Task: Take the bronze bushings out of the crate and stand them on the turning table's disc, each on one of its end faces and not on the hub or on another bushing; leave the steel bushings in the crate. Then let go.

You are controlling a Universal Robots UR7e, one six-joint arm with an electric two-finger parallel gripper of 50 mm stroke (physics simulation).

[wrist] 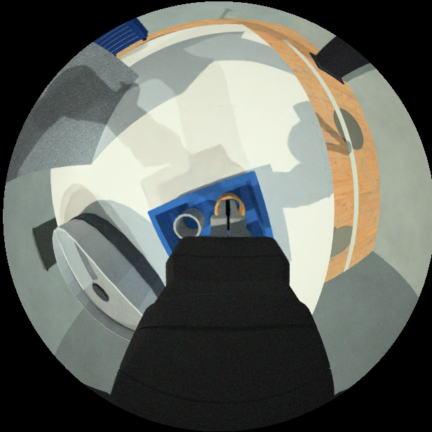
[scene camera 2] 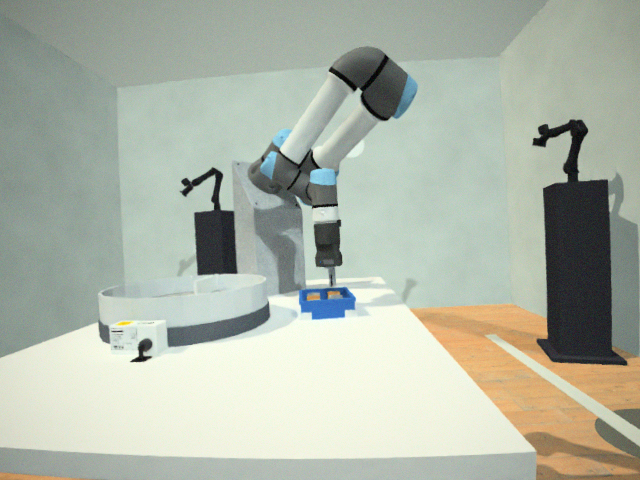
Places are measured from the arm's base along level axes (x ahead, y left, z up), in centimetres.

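Where they show: gripper, fingertip midpoint: (scene camera 2: 332,285); arm's base, origin of the base link: (scene camera 2: 264,179).
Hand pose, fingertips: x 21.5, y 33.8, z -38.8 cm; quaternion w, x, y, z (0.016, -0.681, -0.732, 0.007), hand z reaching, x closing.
Note:
Each offset is from my fingertips to the top centre of the thing. "*": to the spot under its first point.
The blue crate @(dx +6.9, dy -0.1, dz -1.1 cm) (scene camera 2: 326,310) (wrist: 263,207) stands on the table. In the wrist view, a bronze bushing (wrist: 229,196) stands in a corner compartment with its open end up, and a steel bushing (wrist: 198,216) stands beside it. In the scene view, bronze bushings @(dx +8.2, dy -3.2, dz -1.8 cm) (scene camera 2: 313,296) @(dx +0.6, dy +0.4, dz -1.8 cm) (scene camera 2: 333,292) show over the crate's rim. My gripper (scene camera 2: 331,284) (wrist: 227,209) is shut and empty, pointing down just above the crate, over the corner bronze bushing. The gripper hides the crate's nearer compartments in the wrist view. The turning table's disc (wrist: 117,311) and dark hub (wrist: 100,292) show inside its wall.
The turning table's raised wall (scene camera 2: 180,311) (wrist: 107,242) stands left of the crate, with a white partition @(* dx +21.3, dy -33.3, dz +3.1 cm) (scene camera 2: 196,285) inside. A labelled white box @(dx +47.9, dy -25.6, dz -0.3 cm) (scene camera 2: 138,336) and a small black device @(* dx +50.4, dy -21.4, dz -4.1 cm) (scene camera 2: 144,347) stand before it. Black pedestals (scene camera 2: 577,268) (scene camera 2: 215,242) stand beyond the table.

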